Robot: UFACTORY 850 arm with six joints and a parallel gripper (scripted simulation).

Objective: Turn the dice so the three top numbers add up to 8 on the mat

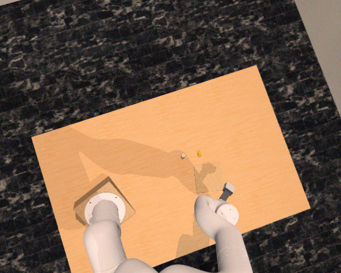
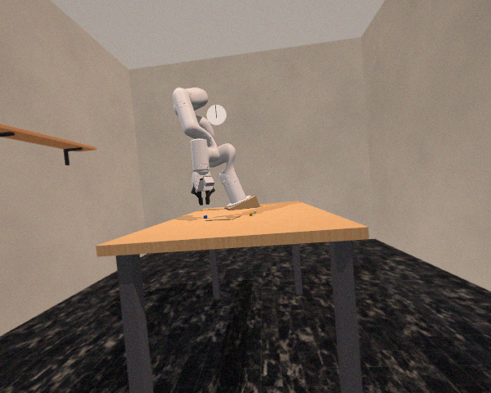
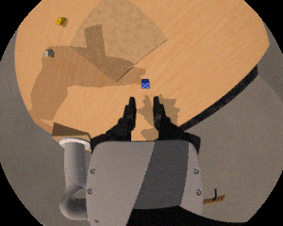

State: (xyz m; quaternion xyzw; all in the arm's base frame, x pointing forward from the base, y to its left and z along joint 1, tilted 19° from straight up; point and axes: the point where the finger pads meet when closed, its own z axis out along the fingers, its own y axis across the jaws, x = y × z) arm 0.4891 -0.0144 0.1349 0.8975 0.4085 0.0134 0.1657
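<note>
The blue die is 80 mm below my hand. Round my hand: white die 80 mm behind, 250 mm to the left, 80 mm below; tan mat 30 mm ahead, 110 mm to the left, 90 mm below; yellow die 10 mm ahead, 240 mm to the left, 80 mm below.
</note>
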